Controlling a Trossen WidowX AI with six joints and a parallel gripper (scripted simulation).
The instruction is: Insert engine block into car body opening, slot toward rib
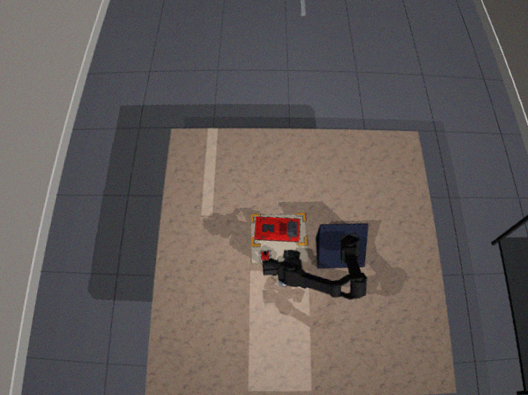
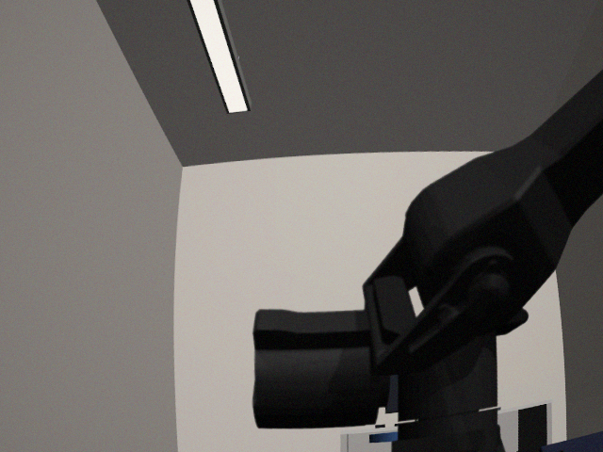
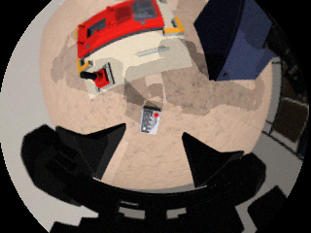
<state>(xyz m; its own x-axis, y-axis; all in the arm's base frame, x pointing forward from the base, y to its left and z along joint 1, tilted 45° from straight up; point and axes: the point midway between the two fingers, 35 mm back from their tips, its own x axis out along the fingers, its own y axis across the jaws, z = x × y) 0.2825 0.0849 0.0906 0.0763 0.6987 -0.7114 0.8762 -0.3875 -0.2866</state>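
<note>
My gripper tip is 1 cm short of the grey engine block, 1 cm to the left of it and 5 cm above it.
</note>
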